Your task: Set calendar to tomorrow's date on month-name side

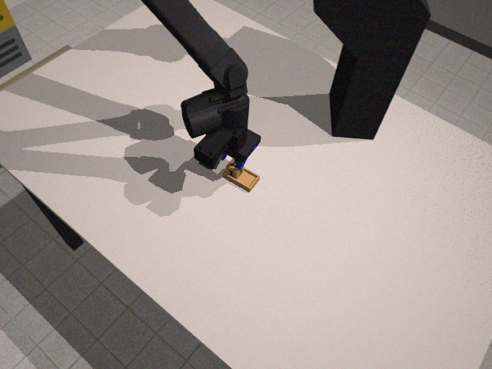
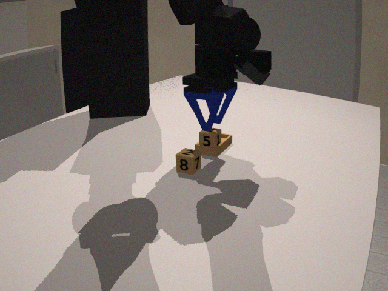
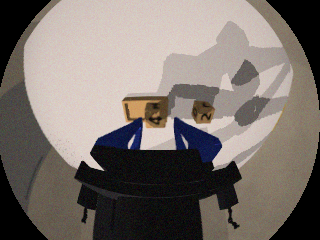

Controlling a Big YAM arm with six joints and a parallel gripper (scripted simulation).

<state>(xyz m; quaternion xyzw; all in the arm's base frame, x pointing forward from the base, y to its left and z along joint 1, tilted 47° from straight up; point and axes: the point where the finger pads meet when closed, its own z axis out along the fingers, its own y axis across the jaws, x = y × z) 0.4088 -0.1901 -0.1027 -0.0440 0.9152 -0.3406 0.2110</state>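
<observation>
Right now the wooden tray is 2 cm to the left of my hand and 5 cm below it. From my hand the other things lie so: wooden digit cube (1 cm behind, 8 cm to the right, 4 cm below).
</observation>
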